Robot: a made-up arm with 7 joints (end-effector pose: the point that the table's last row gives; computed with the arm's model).
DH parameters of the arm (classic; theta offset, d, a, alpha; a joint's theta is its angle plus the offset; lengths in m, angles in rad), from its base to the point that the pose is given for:
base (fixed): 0 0.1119 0.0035 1.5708
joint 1: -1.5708 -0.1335 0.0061 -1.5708
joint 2: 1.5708 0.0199 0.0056 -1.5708
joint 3: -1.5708 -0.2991 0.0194 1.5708
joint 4: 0 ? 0.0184 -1.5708
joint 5: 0 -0.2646 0.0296 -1.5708
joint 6: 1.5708 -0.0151 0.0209 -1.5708
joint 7: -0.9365 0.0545 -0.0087 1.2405
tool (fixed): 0.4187 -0.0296 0 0
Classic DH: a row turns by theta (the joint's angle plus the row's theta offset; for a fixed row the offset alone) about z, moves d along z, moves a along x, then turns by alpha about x.
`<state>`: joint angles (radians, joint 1 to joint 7).
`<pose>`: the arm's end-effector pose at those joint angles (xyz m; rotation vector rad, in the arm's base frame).
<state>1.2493 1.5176 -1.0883 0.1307 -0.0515 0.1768 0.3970</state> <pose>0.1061 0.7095 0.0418 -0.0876 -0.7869 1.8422</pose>
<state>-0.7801 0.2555 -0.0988 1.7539 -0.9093 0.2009 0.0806</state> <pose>0.0302 0.1263 -0.3214 -0.6377 -0.0810 0.7059</pose>
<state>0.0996 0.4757 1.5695 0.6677 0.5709 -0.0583 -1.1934</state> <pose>0.1204 0.5856 -0.2590 0.0349 1.3620 -1.4889</pose>
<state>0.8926 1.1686 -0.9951 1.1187 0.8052 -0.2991 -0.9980</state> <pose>0.4424 0.3996 -0.0474 -1.3947 -1.7803 0.8483</pose>
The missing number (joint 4, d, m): 0.0462
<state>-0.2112 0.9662 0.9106 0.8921 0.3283 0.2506 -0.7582</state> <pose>0.2008 0.6269 -0.0850 -0.4840 -2.1481 1.8185</pose>
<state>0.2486 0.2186 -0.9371 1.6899 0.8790 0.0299 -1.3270</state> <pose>0.2401 -0.0995 -0.1535 -1.8225 -0.4558 1.6766</pose>
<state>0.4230 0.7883 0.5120 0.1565 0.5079 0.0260 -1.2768</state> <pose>0.2878 0.5569 -0.2427 -0.0369 1.8820 -2.2341</pose>
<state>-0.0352 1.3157 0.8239 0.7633 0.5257 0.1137 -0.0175</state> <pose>0.2515 0.6479 0.0885 -1.2744 -1.7174 1.3149</pose>
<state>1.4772 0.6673 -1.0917 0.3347 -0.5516 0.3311 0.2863</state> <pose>0.5209 0.4035 0.0617 -0.1151 -0.7890 0.9047</pose>
